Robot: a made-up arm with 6 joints.
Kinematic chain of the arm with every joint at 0, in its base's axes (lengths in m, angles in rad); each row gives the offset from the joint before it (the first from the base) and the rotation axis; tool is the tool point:
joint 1: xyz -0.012 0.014 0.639 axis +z
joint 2: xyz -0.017 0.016 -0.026 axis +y
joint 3: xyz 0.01 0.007 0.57 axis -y
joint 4: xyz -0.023 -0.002 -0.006 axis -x
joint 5: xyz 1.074 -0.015 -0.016 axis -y
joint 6: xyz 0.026 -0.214 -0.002 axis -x
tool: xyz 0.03 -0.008 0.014
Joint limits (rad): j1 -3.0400..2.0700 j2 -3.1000..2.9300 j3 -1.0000..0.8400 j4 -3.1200..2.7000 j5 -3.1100..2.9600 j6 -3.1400..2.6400
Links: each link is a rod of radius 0.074 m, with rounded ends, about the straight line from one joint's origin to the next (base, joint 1, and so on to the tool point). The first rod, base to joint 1, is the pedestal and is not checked.
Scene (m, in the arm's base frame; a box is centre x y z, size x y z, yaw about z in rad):
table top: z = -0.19
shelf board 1: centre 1.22 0.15 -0.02 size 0.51 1.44 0.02 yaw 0
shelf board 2: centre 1.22 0.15 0.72 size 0.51 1.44 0.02 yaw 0
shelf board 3: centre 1.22 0.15 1.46 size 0.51 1.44 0.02 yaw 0
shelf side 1: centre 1.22 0.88 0.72 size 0.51 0.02 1.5 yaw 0
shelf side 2: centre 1.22 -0.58 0.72 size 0.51 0.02 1.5 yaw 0
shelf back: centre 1.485 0.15 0.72 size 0.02 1.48 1.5 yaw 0
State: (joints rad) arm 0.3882 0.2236 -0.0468 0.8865 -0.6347 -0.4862
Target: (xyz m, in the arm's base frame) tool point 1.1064 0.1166 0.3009
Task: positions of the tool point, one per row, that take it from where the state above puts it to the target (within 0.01 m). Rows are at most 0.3 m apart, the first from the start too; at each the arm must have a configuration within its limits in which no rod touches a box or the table.
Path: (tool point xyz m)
1: 1.0406 0.3373 1.0528
2: 0.9038 0.3358 1.0525
3: 0.7779 0.3220 1.0214
4: 0.8383 0.2855 0.7705
5: 0.8338 0.2119 0.5240
6: 0.7630 0.1166 0.3009
7: 0.9398 0.1293 0.3121
8: 1.1064 0.1166 0.3009

